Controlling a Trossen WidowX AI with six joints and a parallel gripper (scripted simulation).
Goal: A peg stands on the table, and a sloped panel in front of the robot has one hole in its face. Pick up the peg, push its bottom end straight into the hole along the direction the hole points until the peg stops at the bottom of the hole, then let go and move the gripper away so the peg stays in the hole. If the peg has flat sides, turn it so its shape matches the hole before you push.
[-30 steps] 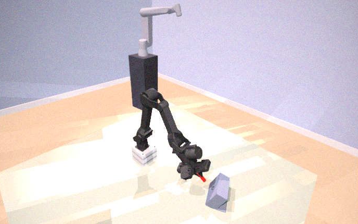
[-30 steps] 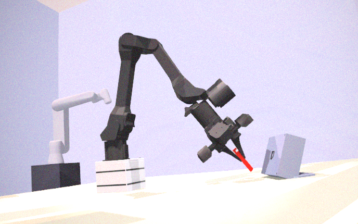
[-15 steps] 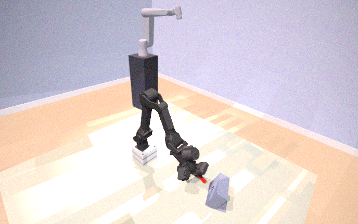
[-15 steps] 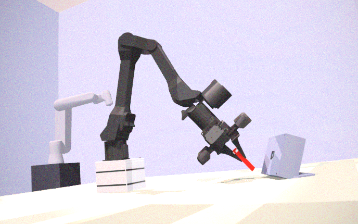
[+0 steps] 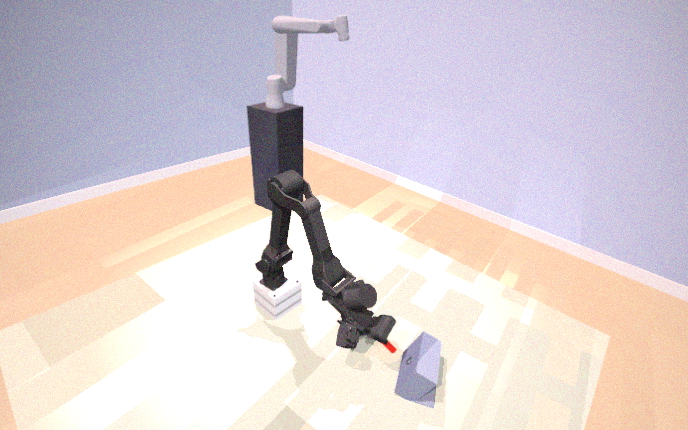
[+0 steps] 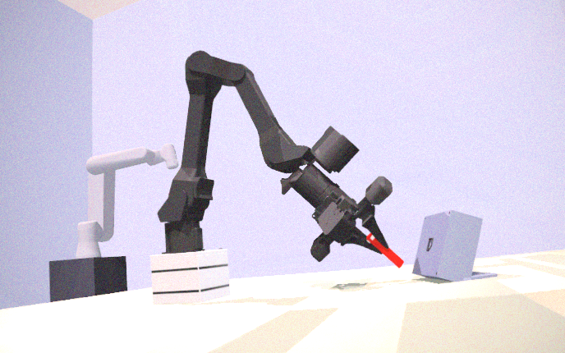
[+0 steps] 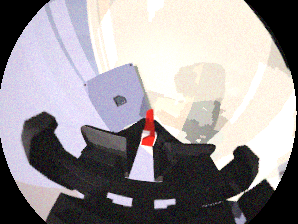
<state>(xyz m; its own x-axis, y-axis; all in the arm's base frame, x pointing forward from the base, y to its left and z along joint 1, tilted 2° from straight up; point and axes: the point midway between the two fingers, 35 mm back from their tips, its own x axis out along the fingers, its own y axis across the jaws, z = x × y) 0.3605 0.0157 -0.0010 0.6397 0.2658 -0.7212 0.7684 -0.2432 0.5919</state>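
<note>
The grey sloped panel is 10 cm ahead of my gripper tip, 1 cm to the right of it and 1 cm below it. Round my gripper tip: red peg 1 cm behind, 1 cm above.
</note>
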